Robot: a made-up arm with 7 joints. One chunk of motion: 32 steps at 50 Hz.
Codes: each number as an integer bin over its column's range. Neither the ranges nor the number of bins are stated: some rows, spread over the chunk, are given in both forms.
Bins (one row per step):
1: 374 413 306 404 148 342
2: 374 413 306 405 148 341
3: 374 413 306 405 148 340
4: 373 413 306 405 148 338
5: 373 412 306 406 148 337
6: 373 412 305 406 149 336
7: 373 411 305 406 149 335
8: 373 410 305 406 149 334
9: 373 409 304 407 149 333
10: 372 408 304 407 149 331
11: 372 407 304 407 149 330
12: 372 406 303 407 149 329
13: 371 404 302 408 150 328
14: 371 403 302 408 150 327
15: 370 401 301 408 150 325
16: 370 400 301 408 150 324
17: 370 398 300 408 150 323
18: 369 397 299 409 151 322
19: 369 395 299 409 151 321
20: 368 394 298 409 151 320
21: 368 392 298 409 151 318
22: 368 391 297 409 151 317
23: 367 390 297 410 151 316
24: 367 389 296 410 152 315
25: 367 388 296 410 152 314
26: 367 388 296 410 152 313
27: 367 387 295 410 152 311
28: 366 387 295 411 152 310
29: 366 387 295 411 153 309
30: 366 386 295 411 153 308
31: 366 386 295 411 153 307
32: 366 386 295 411 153 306
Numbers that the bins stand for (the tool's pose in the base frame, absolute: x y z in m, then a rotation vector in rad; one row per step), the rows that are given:
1: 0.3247 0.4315 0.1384 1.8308 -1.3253 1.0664
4: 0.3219 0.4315 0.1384 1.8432 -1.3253 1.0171
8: 0.3219 0.4233 0.1356 1.8555 -1.3130 0.9678
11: 0.3192 0.4151 0.1329 1.8678 -1.3130 0.9185
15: 0.3137 0.3986 0.1247 1.8801 -1.3007 0.8568
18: 0.3110 0.3877 0.1192 1.8925 -1.2884 0.8199
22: 0.3082 0.3712 0.1137 1.8925 -1.2884 0.7582
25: 0.3055 0.3630 0.1110 1.9048 -1.2760 0.7212
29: 0.3027 0.3603 0.1082 1.9171 -1.2637 0.6596
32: 0.3027 0.3575 0.1082 1.9171 -1.2637 0.6226
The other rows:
2: 0.3247 0.4315 0.1384 1.8432 -1.3253 1.0541
3: 0.3247 0.4315 0.1384 1.8432 -1.3253 1.0418
5: 0.3219 0.4288 0.1384 1.8555 -1.3253 1.0048
6: 0.3219 0.4288 0.1356 1.8555 -1.3130 0.9925
7: 0.3219 0.4260 0.1356 1.8555 -1.3130 0.9801
9: 0.3219 0.4205 0.1329 1.8678 -1.3130 0.9555
10: 0.3192 0.4178 0.1329 1.8678 -1.3130 0.9308
12: 0.3192 0.4123 0.1301 1.8678 -1.3130 0.9062
13: 0.3164 0.4068 0.1274 1.8801 -1.3007 0.8938
14: 0.3164 0.4041 0.1274 1.8801 -1.3007 0.8815
16: 0.3137 0.3959 0.1247 1.8801 -1.3007 0.8445
17: 0.3137 0.3904 0.1219 1.8801 -1.3007 0.8322
19: 0.3110 0.3822 0.1192 1.8925 -1.2884 0.8075
20: 0.3082 0.3795 0.1164 1.8925 -1.2884 0.7952
21: 0.3082 0.3740 0.1164 1.8925 -1.2884 0.7705
23: 0.3055 0.3685 0.1137 1.9048 -1.2884 0.7459
24: 0.3055 0.3658 0.1110 1.9048 -1.2760 0.7336
26: 0.3055 0.3630 0.1110 1.9048 -1.2760 0.7089
27: 0.3055 0.3603 0.1082 1.9048 -1.2760 0.6842
28: 0.3027 0.3603 0.1082 1.9171 -1.2760 0.6719
30: 0.3027 0.3575 0.1082 1.9171 -1.2637 0.6473
31: 0.3027 0.3575 0.1082 1.9171 -1.2637 0.6349

